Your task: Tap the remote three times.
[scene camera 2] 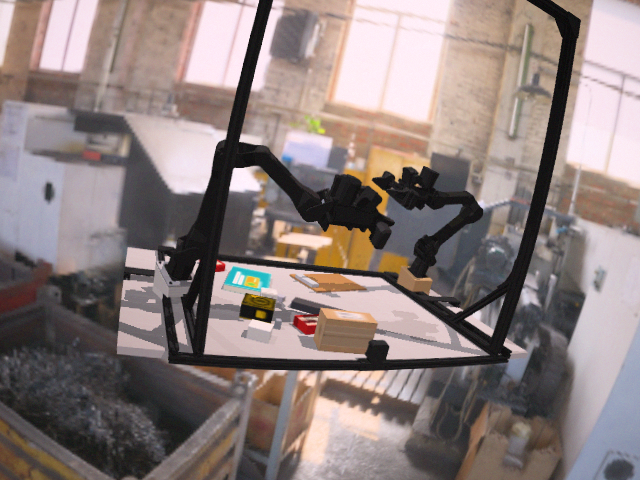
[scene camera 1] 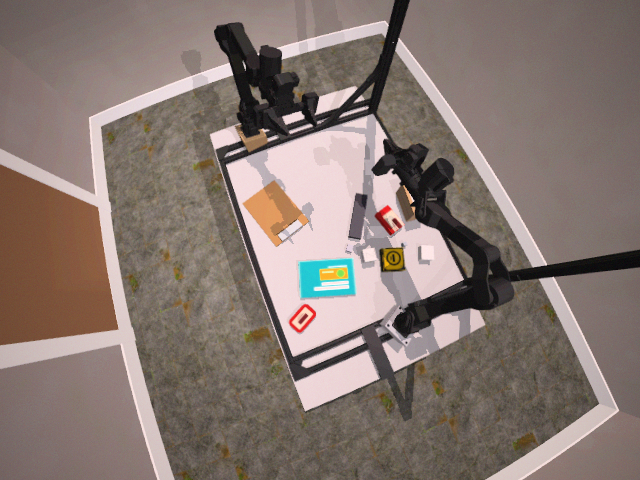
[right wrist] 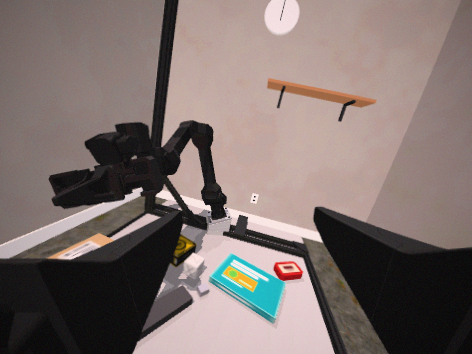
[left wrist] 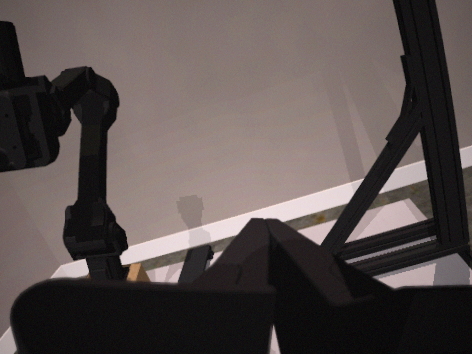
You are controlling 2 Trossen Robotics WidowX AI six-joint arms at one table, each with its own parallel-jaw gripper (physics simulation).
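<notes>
The remote (scene camera 1: 357, 217) (scene camera 2: 308, 305) (right wrist: 167, 311), a long dark bar, lies flat on the white table; one end is hidden behind a finger in the right wrist view. My left gripper (scene camera 1: 382, 165) (scene camera 2: 387, 224) (left wrist: 262, 231) is shut and empty. It hangs high above the table, apart from the remote, up and to the right of it in scene camera 1. The remote does not show in the left wrist view. My right gripper (scene camera 1: 300, 129) (scene camera 2: 385, 184) (right wrist: 247, 215) is open and empty, held up near the table's upper edge in scene camera 1.
A cardboard box (scene camera 1: 405, 203) (scene camera 2: 345, 330) and a red item (scene camera 1: 388, 220) (scene camera 2: 306, 323) lie beside the remote. Also there are a yellow-black box (scene camera 1: 392, 259), white cubes (scene camera 1: 425, 253), a teal book (scene camera 1: 310, 279), a brown folder (scene camera 1: 266, 209) and a small red box (scene camera 1: 302, 318). Black frame bars edge the table.
</notes>
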